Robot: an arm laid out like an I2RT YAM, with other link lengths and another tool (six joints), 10 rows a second.
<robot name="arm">
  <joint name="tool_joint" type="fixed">
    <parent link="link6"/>
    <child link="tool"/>
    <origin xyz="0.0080 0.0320 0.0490" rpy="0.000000 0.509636 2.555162"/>
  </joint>
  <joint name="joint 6" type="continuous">
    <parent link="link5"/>
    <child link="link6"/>
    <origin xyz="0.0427 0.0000 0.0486" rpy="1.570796 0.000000 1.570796"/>
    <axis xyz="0 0 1"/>
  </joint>
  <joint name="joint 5" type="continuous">
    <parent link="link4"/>
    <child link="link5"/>
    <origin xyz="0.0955 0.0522 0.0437" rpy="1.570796 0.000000 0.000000"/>
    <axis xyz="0 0 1"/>
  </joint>
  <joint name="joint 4" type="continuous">
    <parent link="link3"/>
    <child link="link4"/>
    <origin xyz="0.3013 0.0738 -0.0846"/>
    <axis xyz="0 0 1"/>
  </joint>
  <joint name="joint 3" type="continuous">
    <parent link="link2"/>
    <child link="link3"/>
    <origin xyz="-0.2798 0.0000 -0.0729" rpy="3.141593 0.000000 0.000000"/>
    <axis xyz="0 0 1"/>
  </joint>
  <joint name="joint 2" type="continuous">
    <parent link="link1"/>
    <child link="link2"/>
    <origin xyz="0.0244 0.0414 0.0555" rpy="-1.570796 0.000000 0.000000"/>
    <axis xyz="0 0 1"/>
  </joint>
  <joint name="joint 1" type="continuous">
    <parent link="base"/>
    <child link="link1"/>
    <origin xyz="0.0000 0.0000 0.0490"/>
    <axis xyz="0 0 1"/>
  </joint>
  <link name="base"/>
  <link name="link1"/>
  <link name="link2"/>
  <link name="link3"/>
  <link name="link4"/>
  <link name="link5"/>
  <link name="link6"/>
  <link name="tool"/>
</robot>
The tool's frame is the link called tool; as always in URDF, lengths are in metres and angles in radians. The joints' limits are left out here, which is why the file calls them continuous.
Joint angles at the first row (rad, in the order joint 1, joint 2, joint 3, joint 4, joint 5, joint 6):
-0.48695 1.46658 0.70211 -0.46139 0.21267 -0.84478
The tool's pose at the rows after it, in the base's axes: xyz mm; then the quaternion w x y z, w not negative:
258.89, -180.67, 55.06, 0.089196, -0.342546, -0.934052, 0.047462
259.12, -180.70, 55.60, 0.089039, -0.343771, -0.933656, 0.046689
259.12, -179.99, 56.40, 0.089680, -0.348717, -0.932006, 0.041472
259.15, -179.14, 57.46, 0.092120, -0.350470, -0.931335, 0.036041
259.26, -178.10, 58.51, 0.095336, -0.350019, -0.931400, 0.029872
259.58, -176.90, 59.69, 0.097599, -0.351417, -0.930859, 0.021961
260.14, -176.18, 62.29, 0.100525, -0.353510, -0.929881, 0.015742
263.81, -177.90, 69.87, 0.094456, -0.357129, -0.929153, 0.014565
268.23, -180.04, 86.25, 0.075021, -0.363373, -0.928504, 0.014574
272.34, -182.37, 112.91, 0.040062, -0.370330, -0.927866, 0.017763
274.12, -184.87, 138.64, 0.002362, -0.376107, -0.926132, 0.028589
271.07, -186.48, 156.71, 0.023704, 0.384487, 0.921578, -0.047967
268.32, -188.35, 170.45, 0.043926, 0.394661, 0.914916, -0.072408
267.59, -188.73, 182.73, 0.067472, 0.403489, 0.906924, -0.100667
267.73, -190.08, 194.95, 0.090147, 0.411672, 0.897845, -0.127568
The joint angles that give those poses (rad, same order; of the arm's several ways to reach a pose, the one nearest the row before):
-0.48695 1.46772 0.70323 -0.46329 0.21267 -0.84401
-0.48694 1.46773 0.70553 -0.46596 0.21230 -0.84095
-0.48695 1.46771 0.71087 -0.47628 0.20733 -0.82684
-0.48695 1.46771 0.71774 -0.49078 0.19970 -0.81883
-0.48694 1.46772 0.72500 -0.50681 0.18903 -0.81462
-0.48696 1.46774 0.73302 -0.52281 0.17643 -0.80549
-0.48696 1.46774 0.74559 -0.54416 0.16766 -0.79633
-0.48696 1.46278 0.76734 -0.56019 0.16689 -0.78832
-0.48695 1.43224 0.79290 -0.57928 0.16728 -0.77610
-0.48696 1.37311 0.82187 -0.59871 0.17109 -0.76468
-0.48694 1.31285 0.84097 -0.60102 0.18789 -0.76198
-0.48581 1.26211 0.84325 -0.59758 0.22602 -0.76276
-0.48161 1.22702 0.84326 -0.58652 0.27829 -0.76429
-0.46826 1.19613 0.83716 -0.55791 0.34123 -0.76696
-0.45759 1.17324 0.83563 -0.52624 0.40073 -0.77459

